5 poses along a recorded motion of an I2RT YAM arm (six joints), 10 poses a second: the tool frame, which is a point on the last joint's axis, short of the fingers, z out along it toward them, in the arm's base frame.
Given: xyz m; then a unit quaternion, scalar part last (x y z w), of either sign.
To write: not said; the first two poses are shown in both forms.
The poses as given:
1: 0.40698 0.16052 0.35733 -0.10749 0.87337 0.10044 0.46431
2: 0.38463 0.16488 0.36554 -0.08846 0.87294 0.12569 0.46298
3: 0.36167 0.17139 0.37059 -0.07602 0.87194 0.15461 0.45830
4: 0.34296 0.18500 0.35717 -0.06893 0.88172 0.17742 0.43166
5: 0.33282 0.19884 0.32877 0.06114 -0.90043 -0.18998 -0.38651
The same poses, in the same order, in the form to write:
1: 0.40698 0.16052 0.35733 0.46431 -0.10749 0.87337 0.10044
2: 0.38463 0.16488 0.36554 0.46298 -0.08846 0.87294 0.12569
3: 0.36167 0.17139 0.37059 0.45830 -0.07602 0.87194 0.15461
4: 0.34296 0.18500 0.35717 0.43166 -0.06893 0.88172 0.17742
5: 0.33282 0.19884 0.32877 0.38651 -0.06114 0.90043 0.18998
